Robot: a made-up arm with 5 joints.
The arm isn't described. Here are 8 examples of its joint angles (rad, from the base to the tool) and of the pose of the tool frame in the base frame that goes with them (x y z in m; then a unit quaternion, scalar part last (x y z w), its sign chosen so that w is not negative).
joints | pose
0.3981 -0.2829 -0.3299 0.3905 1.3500 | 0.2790 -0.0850 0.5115 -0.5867 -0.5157 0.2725 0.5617
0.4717 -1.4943 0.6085 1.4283 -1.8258 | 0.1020 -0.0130 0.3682 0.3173 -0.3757 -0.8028 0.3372
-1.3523 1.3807 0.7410 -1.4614 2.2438 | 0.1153 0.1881 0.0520 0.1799 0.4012 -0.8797 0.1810
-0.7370 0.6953 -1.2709 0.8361 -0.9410 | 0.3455 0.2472 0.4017 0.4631 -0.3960 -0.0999 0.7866
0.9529 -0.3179 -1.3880 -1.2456 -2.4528 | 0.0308 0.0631 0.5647 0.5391 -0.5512 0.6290 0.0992
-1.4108 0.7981 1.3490 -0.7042 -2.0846 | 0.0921 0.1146 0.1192 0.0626 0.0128 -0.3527 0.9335
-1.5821 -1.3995 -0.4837 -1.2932 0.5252 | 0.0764 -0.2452 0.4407 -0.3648 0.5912 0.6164 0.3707
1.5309 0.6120 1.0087 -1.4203 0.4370 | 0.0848 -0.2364 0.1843 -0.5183 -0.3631 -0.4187 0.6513
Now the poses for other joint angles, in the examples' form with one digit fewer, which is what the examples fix.
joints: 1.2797 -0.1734 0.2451 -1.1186 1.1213
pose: 0.142 -0.224 0.466 -0.892 -0.371 -0.027 0.258
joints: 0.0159 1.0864 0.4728 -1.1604 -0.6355
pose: 0.352 -0.004 0.100 0.181 -0.522 -0.286 0.783
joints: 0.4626 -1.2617 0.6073 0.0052 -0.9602
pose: 0.135 -0.029 0.466 0.242 -0.862 -0.298 0.330
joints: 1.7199 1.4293 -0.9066 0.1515 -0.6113
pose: 0.017 -0.390 0.103 -0.219 -0.374 -0.837 0.335
